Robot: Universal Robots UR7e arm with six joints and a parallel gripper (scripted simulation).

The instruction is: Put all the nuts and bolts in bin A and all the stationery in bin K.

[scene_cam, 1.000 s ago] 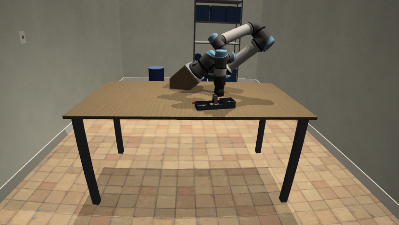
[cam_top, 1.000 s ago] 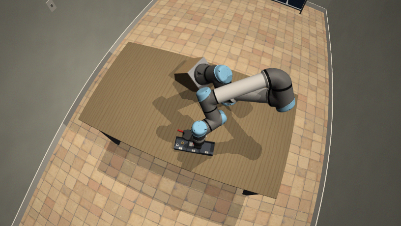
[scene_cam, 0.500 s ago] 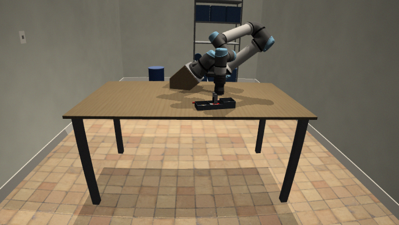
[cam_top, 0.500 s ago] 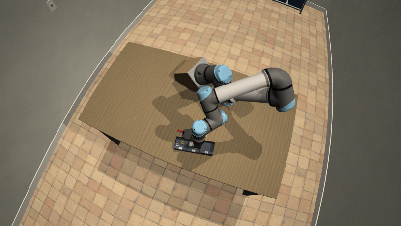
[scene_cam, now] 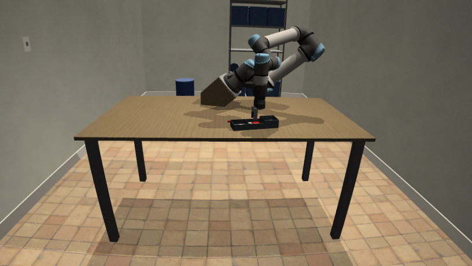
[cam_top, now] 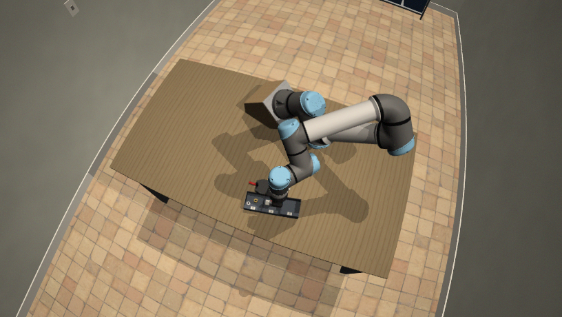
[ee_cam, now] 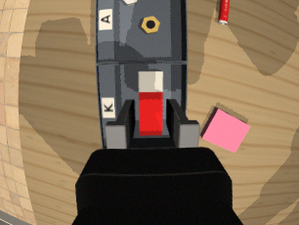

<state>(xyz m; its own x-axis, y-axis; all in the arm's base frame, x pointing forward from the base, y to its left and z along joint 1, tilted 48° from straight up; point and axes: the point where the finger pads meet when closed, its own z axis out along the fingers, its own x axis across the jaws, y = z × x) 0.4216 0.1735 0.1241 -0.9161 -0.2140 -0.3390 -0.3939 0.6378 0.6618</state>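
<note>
My hand is 10 mm short of the three joined bins and 40 mm above it. From my hand the other things lie so: brass nut 30 mm ahead, 70 mm to the right, 50 mm below; pink flat block 100 mm behind, 60 mm below; white eraser 10 mm to the right, 50 mm below.
</note>
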